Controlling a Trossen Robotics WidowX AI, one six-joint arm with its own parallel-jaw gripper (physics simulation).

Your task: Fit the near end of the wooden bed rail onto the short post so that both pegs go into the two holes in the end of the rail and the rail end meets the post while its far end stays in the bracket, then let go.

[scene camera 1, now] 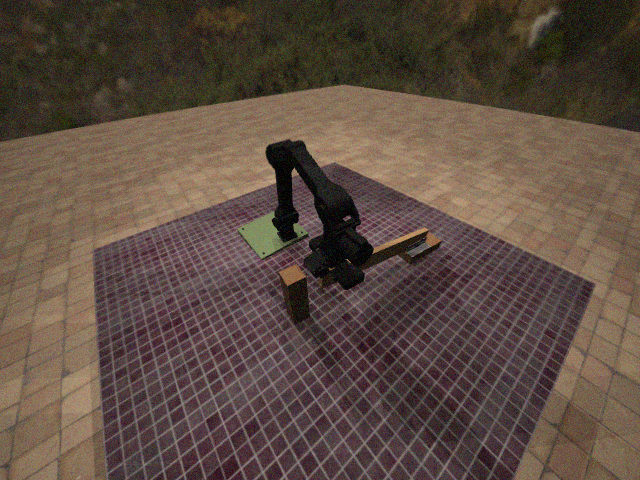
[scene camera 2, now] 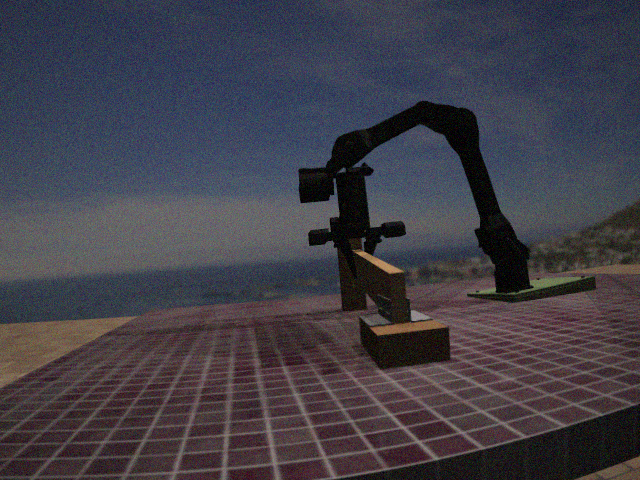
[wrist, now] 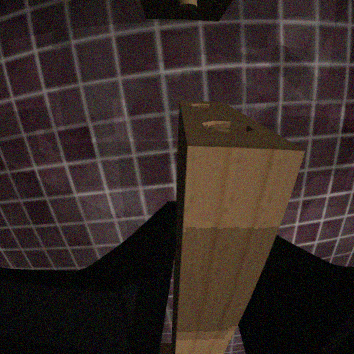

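Pixels of known places: gripper, fingertip midpoint: (scene camera 1: 334,278); arm's base, origin of the base link: (scene camera 1: 287,234) (scene camera 2: 514,290).
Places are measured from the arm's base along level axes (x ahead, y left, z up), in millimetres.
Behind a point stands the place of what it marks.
Observation:
The wooden bed rail (scene camera 1: 395,246) {z 81, x 338, y 236 mm} (scene camera 2: 381,279) {z 70, x 339, y 334 mm} (wrist: 225,200) is held near its near end. My gripper (scene camera 1: 338,268) {z 59, x 326, y 5 mm} (scene camera 2: 360,255) (wrist: 194,209) {z 59, x 326, y 5 mm} is shut on it, fingers on both sides; scene camera 1 hides the fingertips. Two holes (wrist: 216,125) {z 96, x 328, y -40 mm} (wrist: 201,105) {z 64, x 327, y -43 mm} show in the rail end. The short post (scene camera 1: 295,295) {z 115, x 356, y -133 mm} (scene camera 2: 352,297) {z 13, x 336, y -98 mm} (wrist: 165,11) {z -3, x 343, y -99 mm} stands upright, apart from the rail end, with mat visible between them in the wrist view. Part of one peg (wrist: 188,2) {z 41, x 331, y -87 mm} shows at the top edge. The far end sits in the bracket (scene camera 1: 422,250) {z 22, x 365, y 357 mm} (scene camera 2: 383,304) {z 40, x 342, y 350 mm}.
The bracket's wooden block (scene camera 1: 428,252) {z -6, x 368, y 397 mm} (scene camera 2: 408,347) {z 4, x 336, y 462 mm} rests on the tiled mat (scene camera 1: 248,387) {z -16, x 440, y -312 mm} (scene camera 2: 206,413) {z -16, x 528, y 570 mm}. The arm's green base plate (scene camera 1: 255,238) {z -1, x -51, y -116 mm} (scene camera 2: 563,285) {z 3, x -86, y 62 mm} lies on the mat, to the left of the rail in scene camera 1 and at the right in scene camera 2.

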